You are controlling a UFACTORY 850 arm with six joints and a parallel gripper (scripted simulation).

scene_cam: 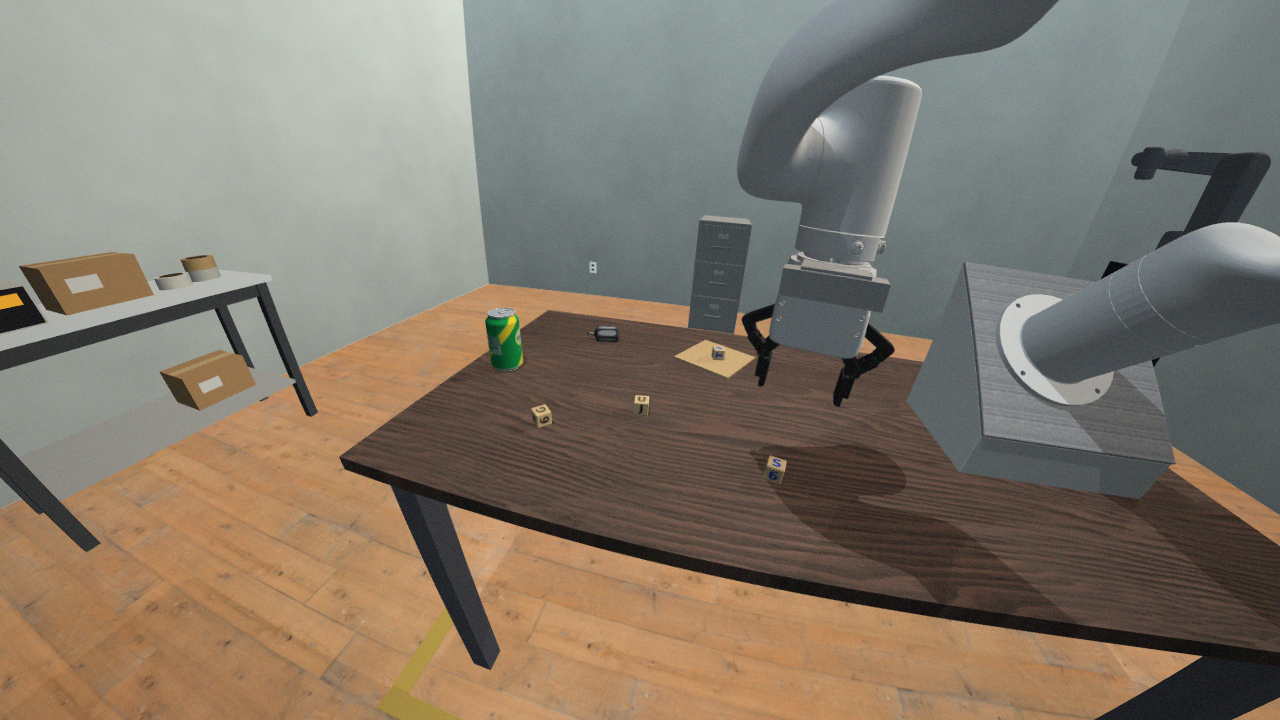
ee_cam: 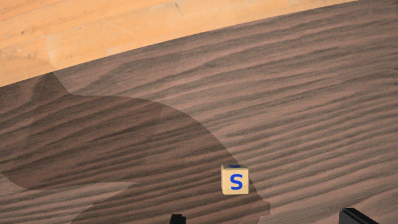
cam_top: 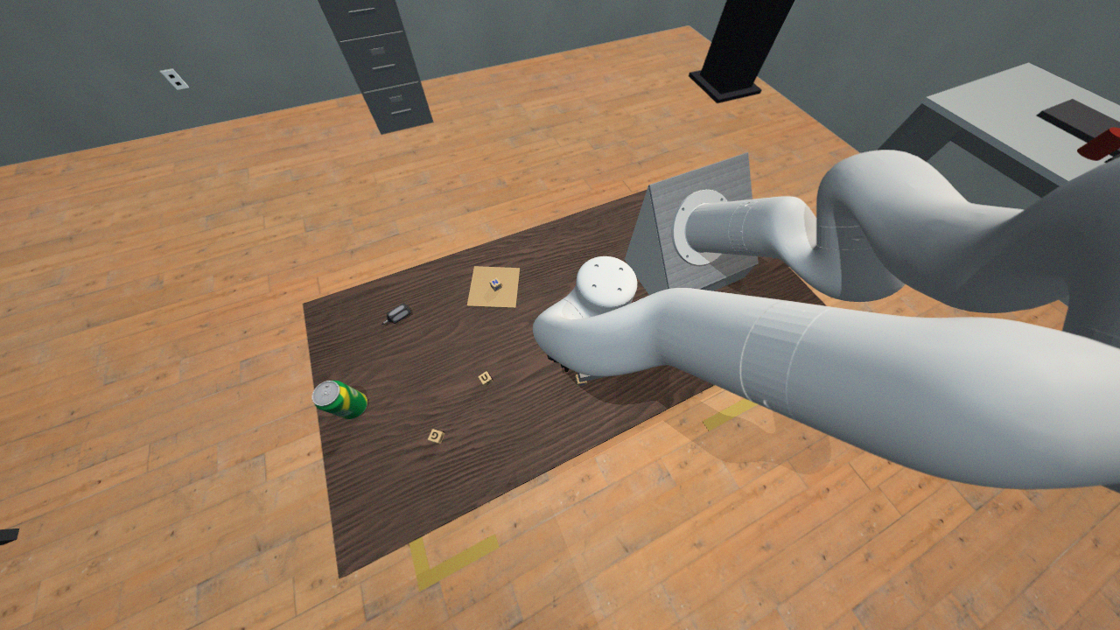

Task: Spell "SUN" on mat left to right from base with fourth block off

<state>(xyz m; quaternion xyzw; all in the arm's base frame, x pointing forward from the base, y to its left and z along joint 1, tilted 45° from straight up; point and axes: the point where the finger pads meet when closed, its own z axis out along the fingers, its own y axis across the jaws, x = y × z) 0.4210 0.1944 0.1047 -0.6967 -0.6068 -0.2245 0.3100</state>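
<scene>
Right now the s block is 14 cm below my hand. The rest, counted from my hand: n block 12 cm ahead, 35 cm to the right, 14 cm below; then g block 37 cm ahead, 14 cm below; then u block 23 cm ahead, 9 cm to the right, 14 cm below.
</scene>
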